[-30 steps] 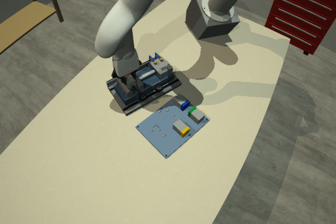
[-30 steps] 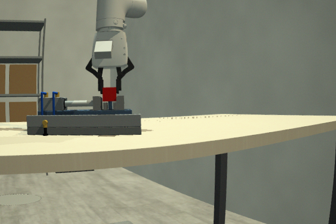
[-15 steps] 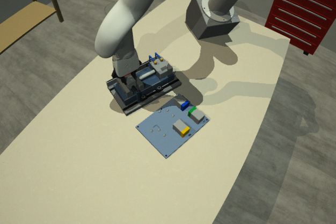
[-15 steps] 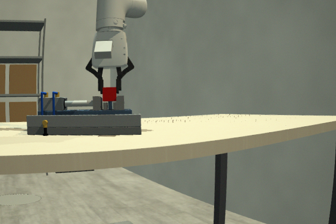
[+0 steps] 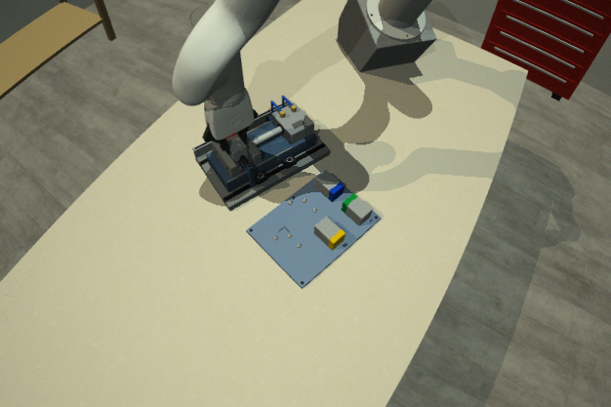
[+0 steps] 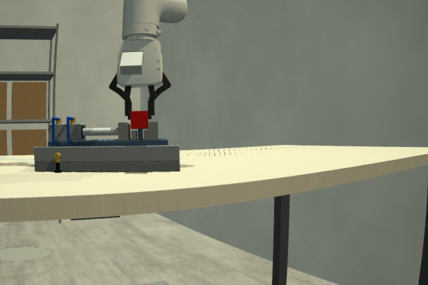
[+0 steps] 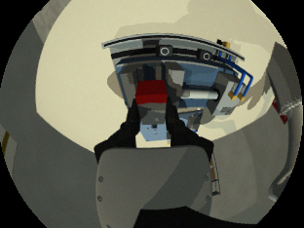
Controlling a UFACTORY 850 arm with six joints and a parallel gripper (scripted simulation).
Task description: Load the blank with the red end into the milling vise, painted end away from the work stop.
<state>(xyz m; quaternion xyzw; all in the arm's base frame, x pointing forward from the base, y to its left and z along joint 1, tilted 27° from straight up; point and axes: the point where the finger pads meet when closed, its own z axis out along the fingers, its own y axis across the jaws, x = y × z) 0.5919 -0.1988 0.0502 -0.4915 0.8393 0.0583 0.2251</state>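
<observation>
Right now the red-ended blank is 20 mm below my hand. The rest, counted from my hand: moving jaw 30 mm behind, 10 mm to the left, 50 mm below; then hose-side block 150 mm behind, 70 mm to the left, 50 mm below; then fixed jaw 30 mm ahead, 10 mm to the right, 50 mm below.
</observation>
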